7 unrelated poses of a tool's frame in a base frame.
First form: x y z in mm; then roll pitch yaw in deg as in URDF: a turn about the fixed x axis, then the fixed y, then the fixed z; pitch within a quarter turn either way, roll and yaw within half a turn.
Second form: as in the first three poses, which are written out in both.
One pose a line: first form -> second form
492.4, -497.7, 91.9, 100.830, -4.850, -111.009 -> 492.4, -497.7, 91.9, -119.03, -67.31, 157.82
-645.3, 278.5, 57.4, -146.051, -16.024, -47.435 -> -645.3, 278.5, 57.4, -165.30, 34.49, 37.93
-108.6, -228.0, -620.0, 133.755, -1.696, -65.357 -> -108.6, -228.0, -620.0, 155.18, -40.39, 56.82
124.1, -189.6, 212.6, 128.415, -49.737, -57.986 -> 124.1, -189.6, 212.6, 116.16, -24.39, 67.90
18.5, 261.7, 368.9, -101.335, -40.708, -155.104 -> 18.5, 261.7, 368.9, 98.98, 17.25, 136.05
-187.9, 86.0, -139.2, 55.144, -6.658, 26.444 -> -187.9, 86.0, -139.2, 53.40, 17.82, 20.91
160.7, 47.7, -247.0, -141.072, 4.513, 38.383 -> 160.7, 47.7, -247.0, -149.63, -25.98, -29.62
